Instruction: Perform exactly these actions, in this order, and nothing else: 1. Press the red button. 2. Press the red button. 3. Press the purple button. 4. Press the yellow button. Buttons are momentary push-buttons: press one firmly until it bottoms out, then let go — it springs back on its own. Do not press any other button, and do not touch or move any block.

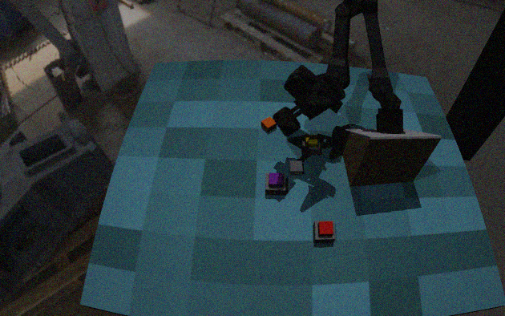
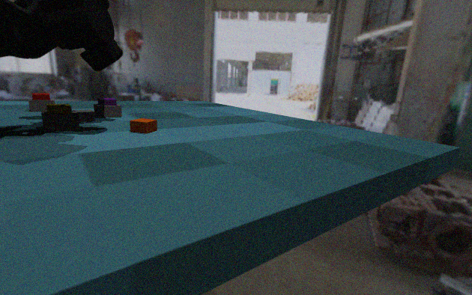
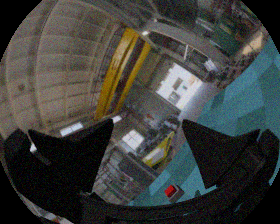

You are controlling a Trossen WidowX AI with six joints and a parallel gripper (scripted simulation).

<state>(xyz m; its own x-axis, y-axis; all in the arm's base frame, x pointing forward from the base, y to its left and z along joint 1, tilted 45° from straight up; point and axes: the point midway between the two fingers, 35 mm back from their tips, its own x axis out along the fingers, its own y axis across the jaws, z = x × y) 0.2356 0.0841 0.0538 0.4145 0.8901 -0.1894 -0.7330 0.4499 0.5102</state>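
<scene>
Now: the red button 190 mm below my gripper tip, 170 mm to the left of it and 100 mm behind it. The rest, counted from my gripper tip: purple button: 190 mm below, 40 mm to the left, 20 mm ahead; then grey block: 210 mm below, 30 mm behind, 10 mm to the right; then yellow button: 190 mm below, 90 mm to the right, 70 mm behind.
</scene>
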